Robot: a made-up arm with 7 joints.
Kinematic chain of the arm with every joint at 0, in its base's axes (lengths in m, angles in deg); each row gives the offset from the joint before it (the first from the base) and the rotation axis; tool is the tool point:
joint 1: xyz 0 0 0 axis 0 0.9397 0.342
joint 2: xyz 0 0 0 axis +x
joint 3: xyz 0 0 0 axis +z
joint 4: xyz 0.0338 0 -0.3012 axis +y
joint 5: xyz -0.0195 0 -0.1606 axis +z
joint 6: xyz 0 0 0 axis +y
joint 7: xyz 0 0 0 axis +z
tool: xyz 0 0 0
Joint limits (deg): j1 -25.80..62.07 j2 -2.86..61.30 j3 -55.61..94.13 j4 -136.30..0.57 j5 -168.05..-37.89 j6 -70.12..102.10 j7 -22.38..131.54
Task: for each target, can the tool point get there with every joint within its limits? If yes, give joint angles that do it. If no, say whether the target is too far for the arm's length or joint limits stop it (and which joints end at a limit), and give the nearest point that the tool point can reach.
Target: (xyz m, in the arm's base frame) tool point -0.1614 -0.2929 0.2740
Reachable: no: joint limits stop it (at a limit: joint 1, joint 2, joint 3, joint 4) | nearest point -0.0746 -0.1377 -0.2003 | short by 0.507 m
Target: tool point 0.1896 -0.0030 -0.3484
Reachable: yes | joints -5.90 17.50 -34.56 -79.70 -127.65 -2.94 62.30
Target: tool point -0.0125 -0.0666 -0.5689
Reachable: no: too far | nearest point -0.0101 -0.0540 -0.4616 | short by 0.108 m
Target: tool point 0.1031 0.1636 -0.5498
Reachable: no: too far | nearest point 0.0822 0.1305 -0.4385 | short by 0.118 m
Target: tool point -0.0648 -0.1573 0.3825
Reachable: no: joint limits stop it (at a limit: joint 1, joint 2, joint 3, joint 4) | nearest point -0.0448 0.2387 0.0754 | short by 0.502 m
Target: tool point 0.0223 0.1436 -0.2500
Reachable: yes | joints 27.63 9.28 31.67 -123.86 -122.64 -15.27 102.43
